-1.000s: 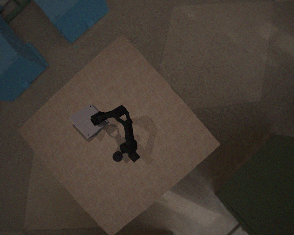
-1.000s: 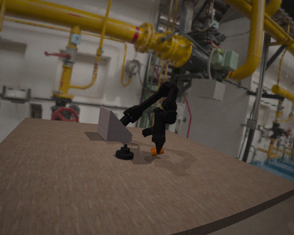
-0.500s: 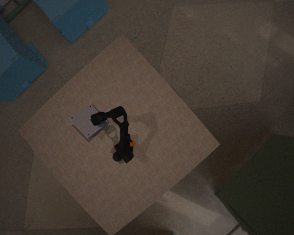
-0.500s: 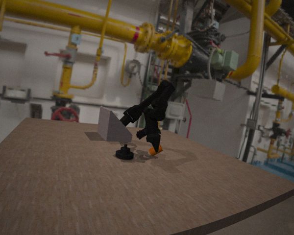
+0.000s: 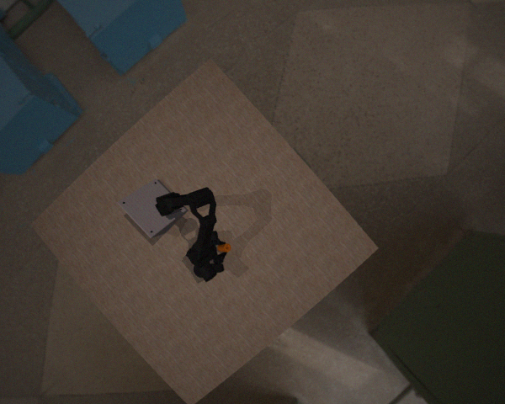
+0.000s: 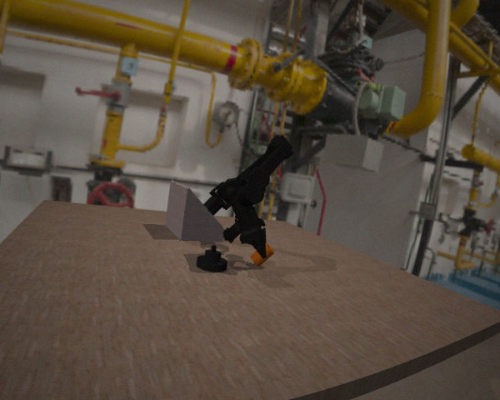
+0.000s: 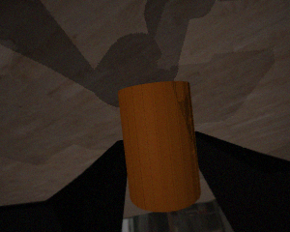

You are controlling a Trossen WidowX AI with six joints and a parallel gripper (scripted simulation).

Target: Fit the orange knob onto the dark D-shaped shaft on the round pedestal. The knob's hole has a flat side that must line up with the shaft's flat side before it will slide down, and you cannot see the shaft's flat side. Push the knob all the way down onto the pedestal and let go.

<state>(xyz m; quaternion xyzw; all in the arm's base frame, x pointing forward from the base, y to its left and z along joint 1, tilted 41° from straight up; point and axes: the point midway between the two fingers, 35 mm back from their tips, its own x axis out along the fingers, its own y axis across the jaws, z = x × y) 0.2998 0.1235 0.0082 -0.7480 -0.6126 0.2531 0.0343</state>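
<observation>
My gripper tip is 20 mm short of the dark round pedestal and 160 mm to the left of it. The rest, counted from my gripper tip: orange knob 10 mm to the right.
</observation>
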